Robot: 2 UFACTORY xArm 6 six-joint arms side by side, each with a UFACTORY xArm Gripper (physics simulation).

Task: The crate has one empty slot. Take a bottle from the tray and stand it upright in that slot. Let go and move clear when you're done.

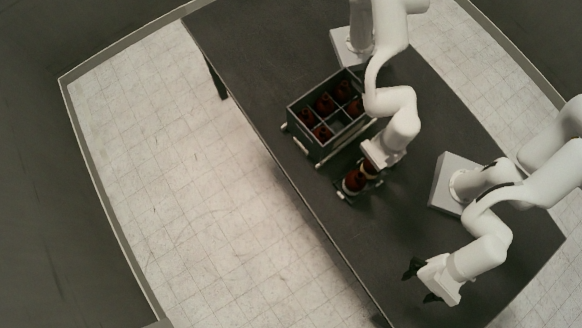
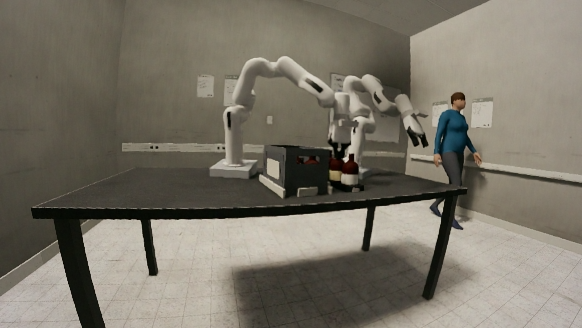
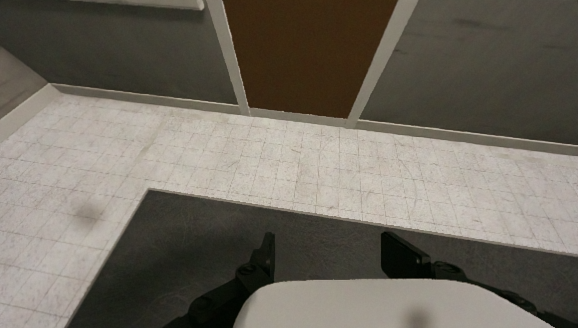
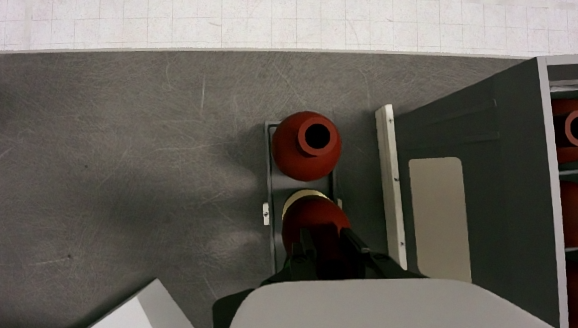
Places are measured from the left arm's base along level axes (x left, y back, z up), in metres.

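Where they show: left gripper, fingertip midpoint: [image 1: 414,288] [image 2: 421,146] [image 3: 327,250]; right gripper, fingertip midpoint: [image 2: 338,158] [image 4: 323,244]; left arm's base, link origin: [image 1: 463,186]; right arm's base, link origin: [image 1: 360,42] [image 2: 234,164].
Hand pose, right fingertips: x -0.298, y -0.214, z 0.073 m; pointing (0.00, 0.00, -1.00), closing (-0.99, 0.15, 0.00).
Things, the pixels of their top centre, and the offset from my right fingertips.
- grey crate, top centre: [image 1: 335,103] [image 2: 293,146] dy +0.026, dx -0.229, dz +0.046 m
- tray, top centre: [image 4: 303,214] [image 1: 370,170] [image 2: 338,179] dy +0.002, dx +0.007, dz -0.104 m
- cream-label bottle, top centre: [image 4: 333,271] [image 1: 379,157] [image 2: 338,151] dy +0.004, dx +0.001, dz +0.031 m
- white-label bottle, top centre: [image 4: 317,136] [image 1: 360,175] [image 2: 351,153] dy -0.088, dx -0.002, dz +0.031 m
- pale rail, top centre: [image 4: 399,212] [image 1: 347,141] dy +0.020, dx -0.130, dz -0.099 m
The grey crate [image 1: 300,132] [image 2: 295,172] [image 4: 500,175] holds several dark red bottles. Its empty slot [image 1: 336,122] is on the side facing the tray [image 1: 371,189] [image 4: 270,175]. My right gripper [image 2: 340,148] [image 4: 323,244] is shut on the neck of the cream-label bottle [image 2: 335,174] [image 4: 315,215], which stands in the tray's middle. A white-label bottle [image 1: 354,180] [image 2: 350,172] [image 4: 305,167] stands upright at the tray's end. Behind the held bottle a trace of green shows; the rest there is hidden. My left gripper [image 1: 416,289] [image 2: 420,143] [image 3: 327,250] is open and empty, high above the table.
The crate stands close beside the tray, with a pale rail [image 4: 392,190] along its foot. The white base of the left arm [image 1: 445,185] stands on the table beyond the tray. The table edge [image 1: 295,187] runs near the crate and tray. A person [image 2: 454,125] stands behind the table.
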